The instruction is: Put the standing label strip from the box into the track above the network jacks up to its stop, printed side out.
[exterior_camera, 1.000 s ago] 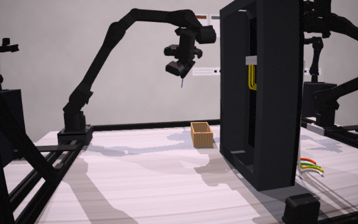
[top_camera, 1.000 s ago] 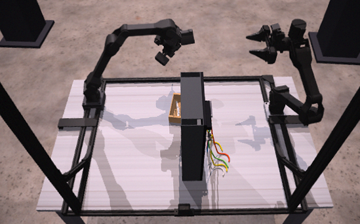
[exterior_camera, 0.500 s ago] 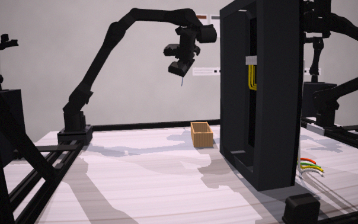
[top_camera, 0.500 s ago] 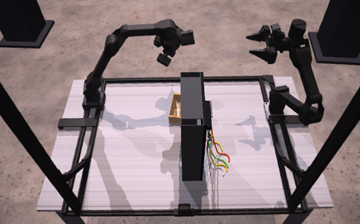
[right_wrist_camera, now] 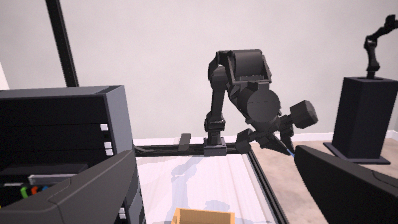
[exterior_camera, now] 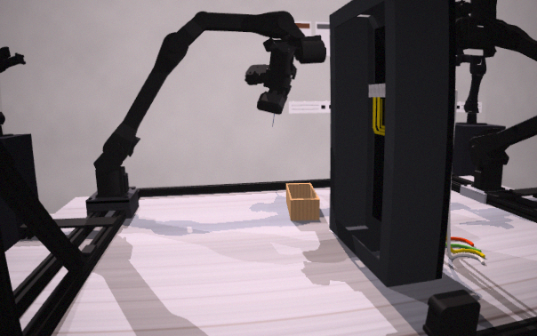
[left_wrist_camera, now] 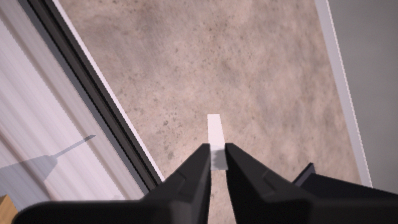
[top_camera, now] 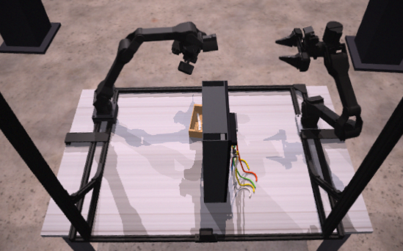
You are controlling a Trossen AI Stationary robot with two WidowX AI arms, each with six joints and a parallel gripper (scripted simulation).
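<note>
Right now the pale blue label strip is 30 mm ahead of my left hand and 40 mm below it. The rest, counted from my left hand: black frame rail: 450 mm behind, 120 mm to the right, 160 mm above; then box: 190 mm behind, 40 mm to the right, 230 mm below.
My right gripper is now 37 cm to the right of the pale blue label strip, 20 cm above it and 18 cm short of it. Also, from my right hand: black frame rail (30 cm behind, 25 cm to the left, 1 cm below); box (39 cm below, 33 cm to the left, 4 cm behind).
</note>
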